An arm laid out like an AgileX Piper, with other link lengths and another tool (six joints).
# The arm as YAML. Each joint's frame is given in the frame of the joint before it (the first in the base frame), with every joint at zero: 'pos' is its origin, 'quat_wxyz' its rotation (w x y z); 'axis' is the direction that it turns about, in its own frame. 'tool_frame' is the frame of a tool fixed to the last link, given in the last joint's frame.
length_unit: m
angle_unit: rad
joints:
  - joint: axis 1
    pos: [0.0, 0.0, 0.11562]
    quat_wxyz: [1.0, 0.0, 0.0, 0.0]
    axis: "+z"
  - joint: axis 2
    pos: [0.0, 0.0, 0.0]
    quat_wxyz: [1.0, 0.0, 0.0, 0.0]
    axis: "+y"
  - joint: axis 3
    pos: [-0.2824, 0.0, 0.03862]
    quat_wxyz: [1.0, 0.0, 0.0, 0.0]
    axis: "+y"
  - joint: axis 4
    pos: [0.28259, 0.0, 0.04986]
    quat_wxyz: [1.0, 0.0, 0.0, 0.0]
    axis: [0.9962, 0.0, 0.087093]
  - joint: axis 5
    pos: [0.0, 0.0, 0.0]
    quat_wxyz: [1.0, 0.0, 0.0, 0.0]
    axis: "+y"
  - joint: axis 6
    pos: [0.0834, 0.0, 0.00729]
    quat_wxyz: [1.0, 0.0, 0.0, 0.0]
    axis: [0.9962, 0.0, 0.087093]
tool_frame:
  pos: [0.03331, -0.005, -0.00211]
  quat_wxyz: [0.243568, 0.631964, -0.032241, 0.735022]
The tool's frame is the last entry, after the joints.
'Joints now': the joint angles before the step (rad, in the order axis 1, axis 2, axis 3, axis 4, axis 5, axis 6). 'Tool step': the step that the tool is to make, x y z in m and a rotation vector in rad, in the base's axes. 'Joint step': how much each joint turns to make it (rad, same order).
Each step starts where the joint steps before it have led.
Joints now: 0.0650 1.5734 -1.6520 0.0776 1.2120 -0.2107
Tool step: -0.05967 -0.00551 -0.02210 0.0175 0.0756 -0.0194
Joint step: -0.0112 -0.1993 0.2727 0.0166 0.0001 0.0117
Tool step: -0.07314 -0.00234 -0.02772 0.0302 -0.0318 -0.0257
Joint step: -0.0008 -0.2837 0.3306 0.0189 -0.0826 0.0199
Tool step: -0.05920 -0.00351 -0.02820 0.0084 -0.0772 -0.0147
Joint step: 0.0000 -0.2657 0.2580 0.0000 -0.0711 0.0078
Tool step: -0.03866 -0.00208 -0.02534 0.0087 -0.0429 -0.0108
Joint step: -0.0001 -0.1935 0.1662 0.0004 -0.0172 0.0107
